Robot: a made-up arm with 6 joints. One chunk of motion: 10 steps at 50 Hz.
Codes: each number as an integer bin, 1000 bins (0 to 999) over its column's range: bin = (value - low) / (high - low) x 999, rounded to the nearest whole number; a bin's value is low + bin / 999 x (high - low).
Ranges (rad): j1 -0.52..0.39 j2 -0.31..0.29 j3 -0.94..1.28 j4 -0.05..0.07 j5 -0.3..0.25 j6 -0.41..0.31
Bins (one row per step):
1: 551 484 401 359 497 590
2: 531 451 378 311 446 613
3: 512 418 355 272 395 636
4: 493 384 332 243 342 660
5: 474 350 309 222 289 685
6: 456 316 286 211 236 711
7: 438 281 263 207 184 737
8: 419 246 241 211 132 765
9: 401 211 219 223 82 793
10: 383 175 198 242 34 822
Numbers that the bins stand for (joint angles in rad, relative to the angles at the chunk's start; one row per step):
1: -0.0181 -0.0193 -0.0489 -0.0069 -0.0264 0.0152
2: -0.0363 -0.0391 -0.1000 -0.0126 -0.0545 0.0318
3: -0.0536 -0.0589 -0.1511 -0.0173 -0.0825 0.0484
4: -0.0709 -0.0794 -0.2022 -0.0208 -0.1117 0.0657
5: -0.0882 -0.0998 -0.2533 -0.0233 -0.1409 0.0837
6: -0.1046 -0.1202 -0.3044 -0.0247 -0.1701 0.1024
7: -0.1210 -0.1412 -0.3556 -0.0251 -0.1987 0.1212
8: -0.1383 -0.1623 -0.4044 -0.0247 -0.2273 0.1414
9: -0.1547 -0.1833 -0.4533 -0.0232 -0.2549 0.1615
10: -0.1711 -0.2049 -0.5000 -0.0209 -0.2813 0.1824

